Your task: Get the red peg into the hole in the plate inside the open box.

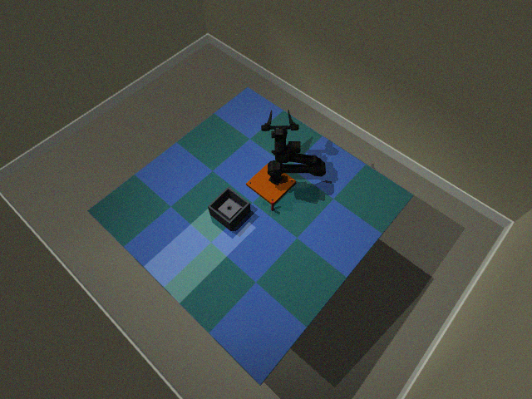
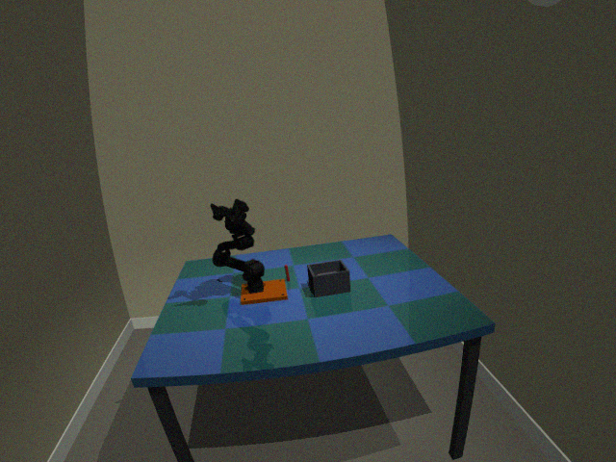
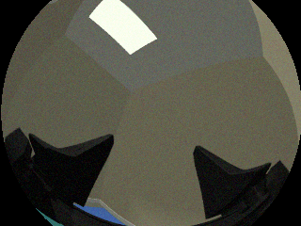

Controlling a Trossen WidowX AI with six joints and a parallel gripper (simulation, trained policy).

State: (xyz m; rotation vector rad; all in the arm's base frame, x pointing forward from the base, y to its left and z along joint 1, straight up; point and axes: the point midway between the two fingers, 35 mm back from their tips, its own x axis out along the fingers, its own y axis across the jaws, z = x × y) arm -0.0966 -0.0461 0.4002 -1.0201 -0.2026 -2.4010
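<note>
My gripper tip is 400 mm above the red peg, 290 mm short of it and 150 mm to the right of it. The rest, counted from my gripper tip: dark box (440 mm ahead, 420 mm below, 30 mm to the right); grey plate (440 mm ahead, 400 mm below, 30 mm to the right).
</note>
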